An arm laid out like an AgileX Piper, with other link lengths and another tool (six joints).
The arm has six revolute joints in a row. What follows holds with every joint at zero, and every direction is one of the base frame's.
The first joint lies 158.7 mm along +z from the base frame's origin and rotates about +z.
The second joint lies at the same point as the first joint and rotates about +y.
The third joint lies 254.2 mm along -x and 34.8 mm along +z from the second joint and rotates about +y.
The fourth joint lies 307.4 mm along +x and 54.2 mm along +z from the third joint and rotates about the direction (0.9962, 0, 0.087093).
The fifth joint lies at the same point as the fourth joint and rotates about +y.
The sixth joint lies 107.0 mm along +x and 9.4 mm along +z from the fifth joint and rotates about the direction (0.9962, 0, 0.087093).
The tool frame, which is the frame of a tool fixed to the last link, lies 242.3 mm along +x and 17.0 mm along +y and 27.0 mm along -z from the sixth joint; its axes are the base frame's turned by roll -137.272, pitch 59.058 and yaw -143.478 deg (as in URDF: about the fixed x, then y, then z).
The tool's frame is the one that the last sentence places.
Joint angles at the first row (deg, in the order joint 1, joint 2, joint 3, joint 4, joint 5, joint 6):
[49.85, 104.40, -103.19, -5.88, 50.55, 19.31]
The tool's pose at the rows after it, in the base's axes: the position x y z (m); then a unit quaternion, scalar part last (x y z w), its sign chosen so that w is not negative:
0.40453 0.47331 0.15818 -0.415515 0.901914 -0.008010 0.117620
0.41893 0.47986 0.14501 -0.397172 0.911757 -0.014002 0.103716
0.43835 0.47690 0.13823 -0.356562 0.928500 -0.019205 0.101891
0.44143 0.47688 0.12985 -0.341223 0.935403 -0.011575 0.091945
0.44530 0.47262 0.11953 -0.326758 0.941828 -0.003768 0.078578
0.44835 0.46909 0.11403 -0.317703 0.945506 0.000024 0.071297
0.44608 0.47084 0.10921 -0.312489 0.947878 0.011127 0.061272
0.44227 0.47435 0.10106 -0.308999 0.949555 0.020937 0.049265
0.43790 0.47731 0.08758 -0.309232 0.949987 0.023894 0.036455
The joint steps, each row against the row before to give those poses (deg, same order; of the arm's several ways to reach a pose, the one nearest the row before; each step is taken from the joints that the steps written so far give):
[-0.10, 5.28, -7.69, -0.80, 4.68, 1.49]
[0.00, 6.26, -7.48, -1.36, 3.12, 2.51]
[0.00, 3.67, -4.29, -3.57, 1.61, 5.61]
[-0.49, 1.30, -0.80, 0.39, 0.27, 1.76]
[-1.08, 0.94, -0.11, 1.08, 0.14, 0.97]
[-0.70, 0.52, -0.08, 0.55, 0.13, 0.53]
[-0.54, 0.41, 0.00, 1.58, 0.00, 0.24]
[-0.31, 0.83, -0.14, 1.54, 0.00, 0.23]
[-0.04, 1.23, 0.00, 1.00, -0.10, -0.01]

